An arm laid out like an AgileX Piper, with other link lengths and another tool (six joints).
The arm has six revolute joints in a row. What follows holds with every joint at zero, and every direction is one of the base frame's.
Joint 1 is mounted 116.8 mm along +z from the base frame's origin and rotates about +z.
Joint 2 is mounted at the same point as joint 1 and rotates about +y.
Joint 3 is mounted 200.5 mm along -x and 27.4 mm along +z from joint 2 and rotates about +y.
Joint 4 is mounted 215.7 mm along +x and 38.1 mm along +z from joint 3 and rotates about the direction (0.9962, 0, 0.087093).
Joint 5 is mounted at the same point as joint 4 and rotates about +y.
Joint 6 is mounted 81.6 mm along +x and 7.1 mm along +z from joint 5 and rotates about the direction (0.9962, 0, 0.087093).
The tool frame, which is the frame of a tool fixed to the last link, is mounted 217.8 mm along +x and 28 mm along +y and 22.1 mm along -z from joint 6; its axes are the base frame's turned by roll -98.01, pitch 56.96 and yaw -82.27 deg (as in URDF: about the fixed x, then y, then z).
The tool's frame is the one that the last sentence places.
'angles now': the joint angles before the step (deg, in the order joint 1, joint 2, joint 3, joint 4, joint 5, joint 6). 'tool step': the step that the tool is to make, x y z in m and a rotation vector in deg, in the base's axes. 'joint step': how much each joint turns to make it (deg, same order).
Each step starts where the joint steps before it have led.
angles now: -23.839, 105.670, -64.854, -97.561, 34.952, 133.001
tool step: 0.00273, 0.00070, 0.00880, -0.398, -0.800, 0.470
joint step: 0.001, -1.047, -0.091, -0.022, -0.389, -0.343
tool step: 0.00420, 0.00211, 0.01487, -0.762, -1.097, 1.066
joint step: 0.000, -1.926, -0.030, -0.006, -0.824, -0.963
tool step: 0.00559, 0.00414, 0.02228, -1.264, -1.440, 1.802
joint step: -0.001, -2.948, 0.001, 0.026, -1.380, -1.733
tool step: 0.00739, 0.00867, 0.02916, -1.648, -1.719, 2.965
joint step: -0.001, -4.006, -0.001, 0.322, -2.455, -2.831
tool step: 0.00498, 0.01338, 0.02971, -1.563, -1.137, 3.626
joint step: 0.001, -4.757, 0.001, 2.817, -3.243, -5.842
